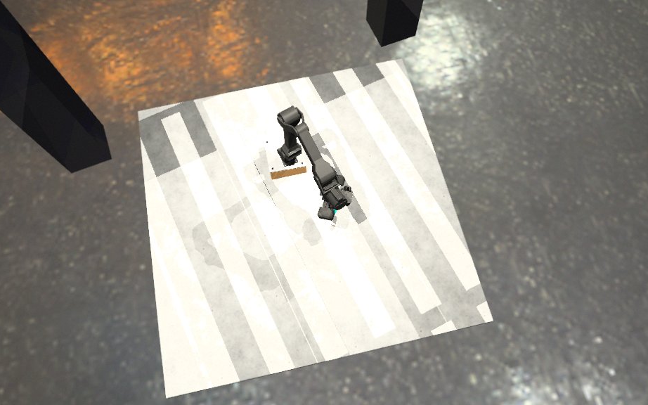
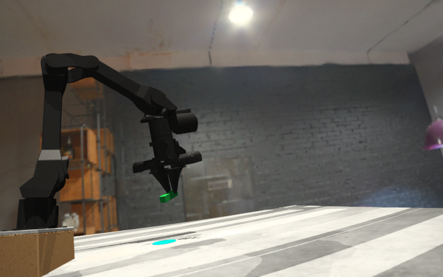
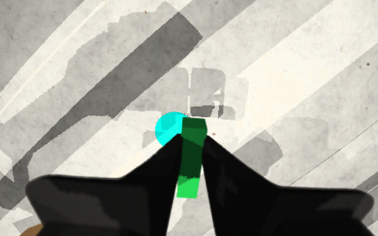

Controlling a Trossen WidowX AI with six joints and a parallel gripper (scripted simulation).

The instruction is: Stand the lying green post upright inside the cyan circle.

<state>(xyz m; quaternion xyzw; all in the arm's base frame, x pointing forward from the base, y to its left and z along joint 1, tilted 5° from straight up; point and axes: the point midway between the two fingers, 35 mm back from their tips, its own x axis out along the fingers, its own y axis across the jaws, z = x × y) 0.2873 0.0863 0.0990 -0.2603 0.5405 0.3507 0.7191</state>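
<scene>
My gripper tip is 120 mm above the cyan circle, 30 mm past it and 10 mm to the left of it. From my gripper tip the other things lie so: green post 10 mm to the right, 10 mm behind.
</scene>
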